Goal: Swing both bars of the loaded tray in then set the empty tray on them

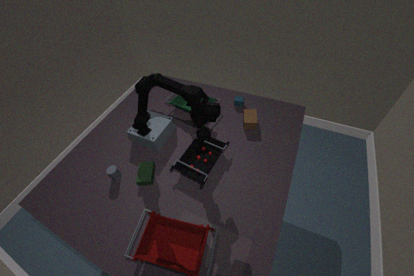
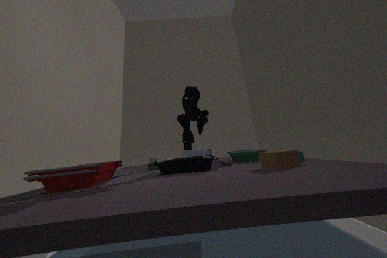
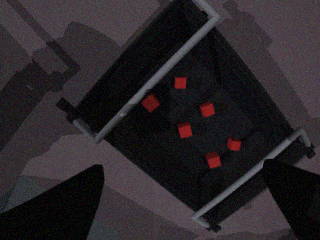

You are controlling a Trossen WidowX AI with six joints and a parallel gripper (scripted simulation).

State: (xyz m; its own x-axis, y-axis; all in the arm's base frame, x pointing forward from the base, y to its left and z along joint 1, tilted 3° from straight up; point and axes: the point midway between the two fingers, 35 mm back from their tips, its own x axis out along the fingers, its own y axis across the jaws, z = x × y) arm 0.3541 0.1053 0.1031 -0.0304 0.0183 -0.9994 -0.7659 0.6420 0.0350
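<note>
Right now my gripper tip is 30 cm past the green tray, 29 cm to the right of it and 13 cm above it. Round my gripper tip: orange block (35 cm to the left, 15 cm below, 12 cm ahead); teal block (47 cm to the left, 15 cm below, 3 cm behind); green block (28 cm to the right, 19 cm behind, 16 cm below).
</note>
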